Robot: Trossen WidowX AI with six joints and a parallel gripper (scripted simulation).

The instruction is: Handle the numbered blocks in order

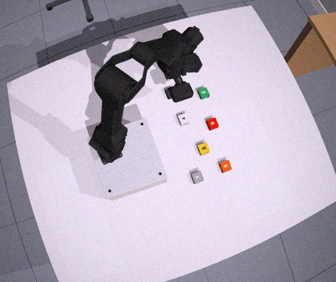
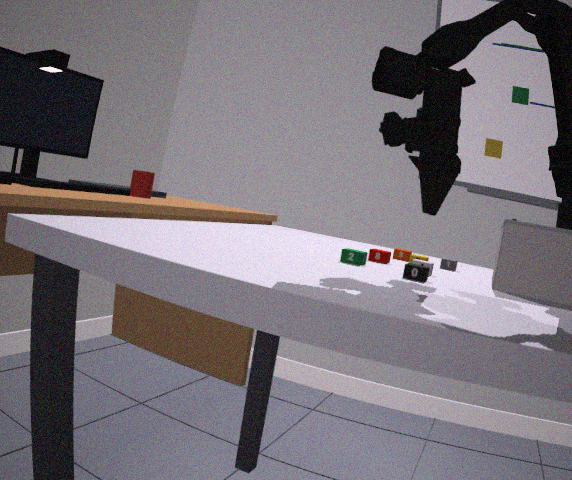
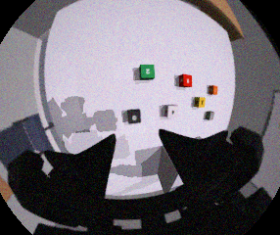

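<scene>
My gripper tip is 290 mm to the left of the grey block, 80 mm above it and 50 mm past it. From my gripper tip the other things lie so: white block: 100 mm to the right, 80 mm below; then green block: 100 mm ahead, 80 mm below, 50 mm to the right; then black block: 80 mm below.
</scene>
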